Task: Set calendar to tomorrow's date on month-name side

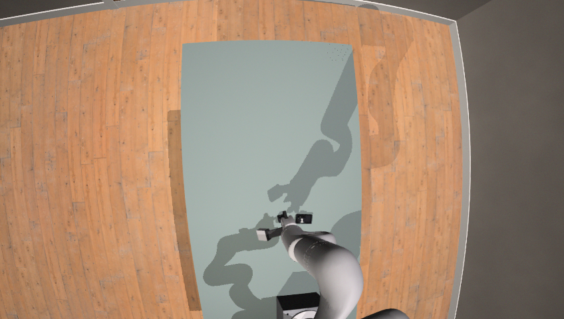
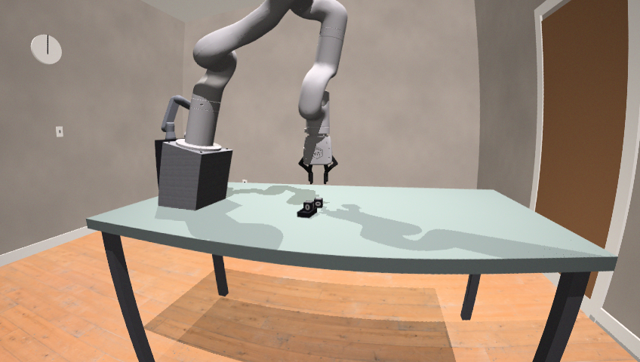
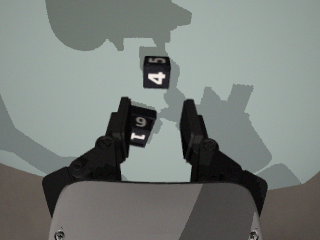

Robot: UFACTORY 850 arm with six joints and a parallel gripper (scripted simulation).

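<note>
My hand is 90 mm above the black cube. Also, from my hand: black tray 10 mm behind, 110 mm to the right, 100 mm below.
</note>
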